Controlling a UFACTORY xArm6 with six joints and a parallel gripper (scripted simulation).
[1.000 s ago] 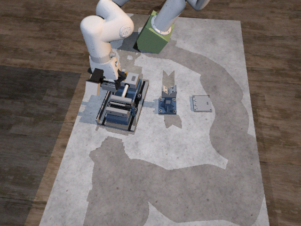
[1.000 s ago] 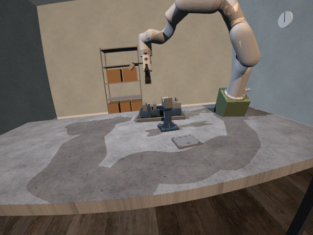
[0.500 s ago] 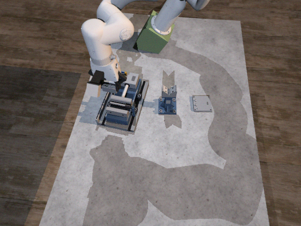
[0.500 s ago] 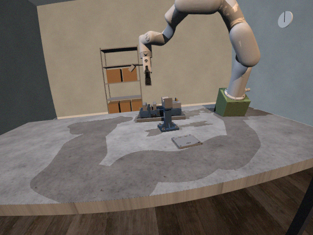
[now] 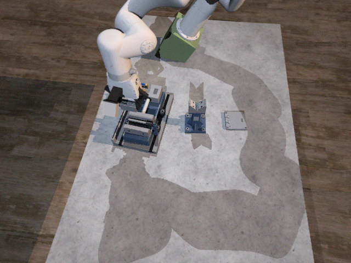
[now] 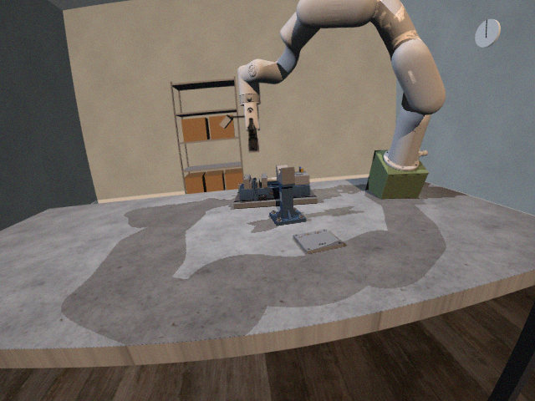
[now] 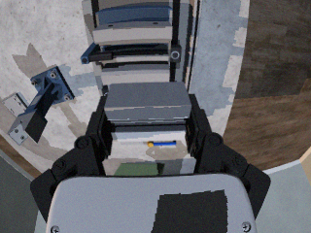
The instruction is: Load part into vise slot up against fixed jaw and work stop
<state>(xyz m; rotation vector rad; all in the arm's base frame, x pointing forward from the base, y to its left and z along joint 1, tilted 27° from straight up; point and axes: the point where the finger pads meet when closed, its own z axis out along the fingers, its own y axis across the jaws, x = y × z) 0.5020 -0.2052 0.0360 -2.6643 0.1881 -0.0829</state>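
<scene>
My hand is 13 cm above the fixed jaw, 4 cm short of it and 2 cm to the right of it. Also, from my hand: air cylinder rod 13 cm below, 8 cm behind, 3 cm to the left; then blue vise body 17 cm below, 6 cm behind, 3 cm to the left; then part right at my hand.
</scene>
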